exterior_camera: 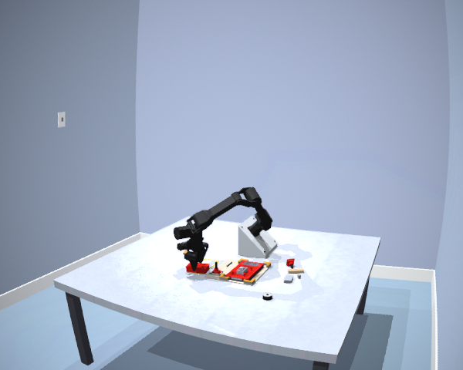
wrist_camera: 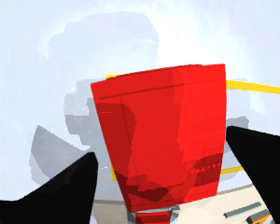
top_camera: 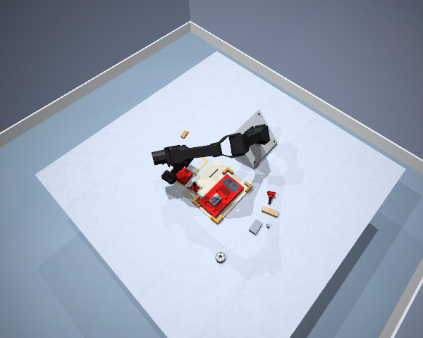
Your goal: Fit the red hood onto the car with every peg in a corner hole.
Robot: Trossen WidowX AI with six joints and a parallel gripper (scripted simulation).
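The red hood is right at my gripper tip. From my gripper tip the other things lie so: grey engine block: 20 mm behind, 220 mm to the left, 10 mm above.
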